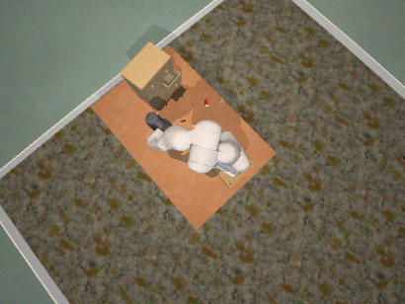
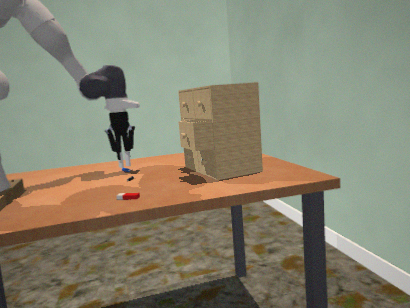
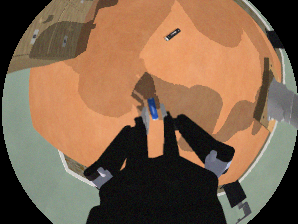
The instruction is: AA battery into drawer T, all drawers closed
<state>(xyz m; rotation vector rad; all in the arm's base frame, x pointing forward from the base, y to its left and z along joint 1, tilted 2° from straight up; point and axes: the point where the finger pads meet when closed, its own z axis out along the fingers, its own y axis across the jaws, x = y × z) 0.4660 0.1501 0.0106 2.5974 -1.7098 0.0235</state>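
Right now my hand is 50 mm above the blue AA battery. The rest, counted from my hand: white cylinder (420 mm to the right, 60 mm behind, 50 mm below); then small black piece (180 mm to the right, 50 mm below, 10 mm behind); then drawer (320 mm to the right, 260 mm ahead, 80 mm above).
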